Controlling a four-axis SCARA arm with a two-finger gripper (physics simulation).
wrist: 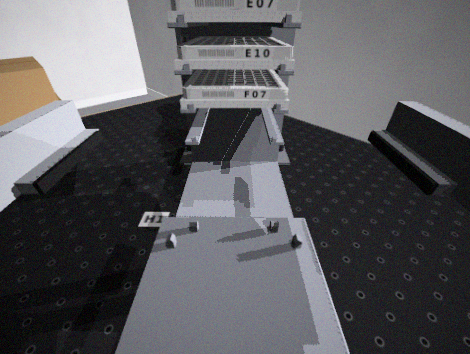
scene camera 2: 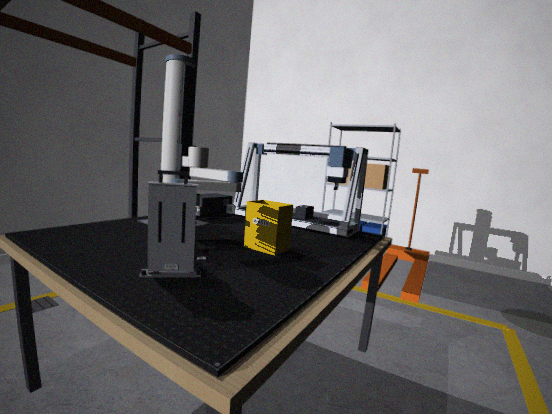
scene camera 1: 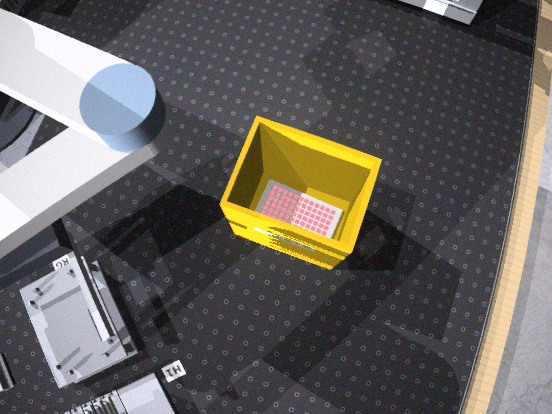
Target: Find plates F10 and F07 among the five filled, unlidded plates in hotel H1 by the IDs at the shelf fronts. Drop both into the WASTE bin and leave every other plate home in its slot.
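Frame: origin at the arm's base, x left, y ahead, z down, level; metres.
Where they show: gripper, fingertip midpoint: [wrist: 235,119] [scene camera 1: 55,365].
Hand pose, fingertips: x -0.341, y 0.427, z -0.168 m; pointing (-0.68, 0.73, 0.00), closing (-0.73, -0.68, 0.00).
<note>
Things, the pixels of their centre, and the offset from my fingertips. "spot": a spot on its surface instead.
- hotel H1, body centre: [wrist: 235,59] [scene camera 2: 172,220] dx -0.115, dy +0.123, dz -0.005 m
- Plate F07, body centre: [wrist: 234,80] dx -0.087, dy +0.095, dz +0.009 m
- Plate E10, body centre: [wrist: 234,48] dx -0.087, dy +0.095, dz -0.019 m
- plate E07, body centre: [wrist: 235,12] dx -0.087, dy +0.095, dz -0.047 m
- yellow WASTE bin, body centre: [scene camera 1: 298,202] [scene camera 2: 268,225] dx +0.315, dy +0.220, dz +0.055 m
- plate with pink wells, body centre: [scene camera 1: 295,218] dx +0.311, dy +0.221, dz +0.142 m
- grey RG nest, body centre: [wrist: 233,339] [scene camera 1: 77,322] dx +0.041, dy -0.043, dz +0.120 m
- H1 label, surface spot: [wrist: 152,219] [scene camera 1: 174,369] spot: dx +0.025, dy +0.121, dz +0.155 m
My gripper [wrist: 235,119] is open and empty. Its fingers stand wide apart, facing the front of hotel H1 [wrist: 271,127] [scene camera 2: 172,215] from some distance. Plate F07 [wrist: 235,93] sits in a low slot, filled and unlidded, its ID facing me. Plate E10 [wrist: 237,53] is in the slot above, and plate E07 [wrist: 240,5] shows partly at the top edge. The rails below F07 hold no plate. The yellow WASTE bin [scene camera 1: 237,222] [scene camera 2: 281,232] holds a plate with pink wells [scene camera 1: 317,216], its ID not visible. F10 does not show by its ID in the wrist view.
The grey RG nest [scene camera 1: 75,325] [wrist: 230,295] with corner pegs lies in front of the hotel, and one finger extends over it in scene camera 1. The H1 label [scene camera 1: 173,371] [wrist: 152,219] is beside the hotel. A gantry machine [scene camera 2: 358,195] stands beyond the bin.
</note>
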